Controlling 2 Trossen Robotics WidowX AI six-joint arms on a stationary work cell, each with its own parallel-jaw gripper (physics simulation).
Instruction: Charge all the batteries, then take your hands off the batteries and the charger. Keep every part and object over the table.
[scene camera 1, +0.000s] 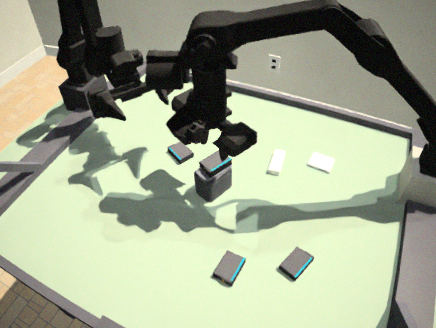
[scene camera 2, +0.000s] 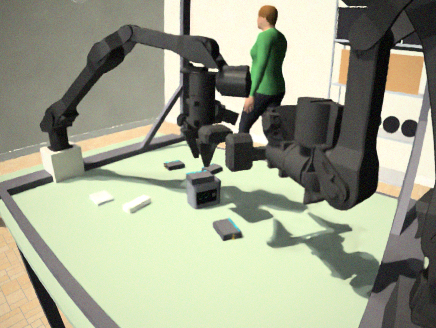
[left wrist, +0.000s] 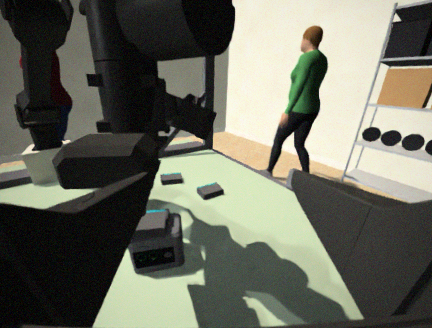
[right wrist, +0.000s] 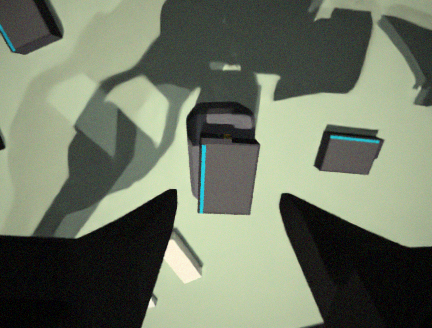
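Pixels of known places: left gripper, fingertip midpoint: (scene camera 1: 147, 110) (scene camera 2: 256, 136) (left wrist: 222, 178); right gripper, fingertip midpoint: (scene camera 1: 213, 151) (scene camera 2: 201, 162) (right wrist: 229, 198); left arm's base, link origin: (scene camera 1: 81, 79); right arm's base, link origin: (scene camera 1: 434, 167) (scene camera 2: 60, 147) (left wrist: 48, 146).
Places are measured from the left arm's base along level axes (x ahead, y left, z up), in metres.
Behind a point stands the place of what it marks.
Observation:
The dark grey charger (scene camera 1: 213, 186) @[y -0.214, x 0.503, z -0.039 m] (scene camera 2: 204, 194) @[y -0.161, x 0.474, z -0.050 m] (left wrist: 160, 255) @[y -0.177, x 0.467, z -0.057 m] (right wrist: 227, 120) @[y -0.208, x 0.474, z -0.022 m] stands mid-table. A grey battery with a blue stripe (scene camera 1: 215, 163) @[y -0.180, x 0.495, z -0.008 m] (scene camera 2: 201, 177) @[y -0.163, x 0.481, z -0.009 m] (left wrist: 152, 223) @[y -0.177, x 0.479, z -0.008 m] (right wrist: 230, 180) @[y -0.171, x 0.490, z -0.008 m] rests on its top; part of the charger's top shows uncovered. Whether it is seated is unclear. A second battery (scene camera 1: 180, 152) @[y -0.117, x 0.377, z -0.072 m] (scene camera 2: 227, 229) @[y -0.101, x 0.366, z -0.072 m] (right wrist: 348, 154) @[y -0.112, x 0.376, z -0.072 m] lies beside the charger. Two more batteries, one (scene camera 1: 229, 268) @[y -0.363, x 0.592, z -0.072 m] (scene camera 2: 212, 169) @[y -0.342, x 0.578, z -0.072 m] (left wrist: 210, 190) @[y -0.352, x 0.582, z -0.072 m] and another (scene camera 1: 296, 263) @[y -0.313, x 0.707, z -0.072 m] (scene camera 2: 174, 164) @[y -0.301, x 0.698, z -0.072 m] (left wrist: 171, 179) @[y -0.302, x 0.694, z -0.074 m], lie farther off. My right gripper (scene camera 1: 212, 146) @[y -0.176, x 0.492, z 0.022 m] (right wrist: 229, 198) @[y -0.176, x 0.492, z 0.022 m] is open above the charger. My left gripper (scene camera 1: 145, 111) @[y -0.191, x 0.361, z 0.106 m] (left wrist: 222, 178) @[y -0.191, x 0.361, z 0.106 m] is open and empty.
A long white block (scene camera 1: 276, 162) @[y -0.073, x 0.604, z -0.072 m] (scene camera 2: 137, 203) @[y -0.058, x 0.594, z -0.072 m] (right wrist: 184, 261) @[y -0.063, x 0.596, z -0.072 m] and a flat white block (scene camera 1: 321, 162) @[y -0.032, x 0.706, z -0.078 m] (scene camera 2: 101, 197) @[y -0.024, x 0.699, z -0.078 m] lie on the green table. The right arm reaches across above the table. The left gripper is close to the right one. Dark rails border the table.

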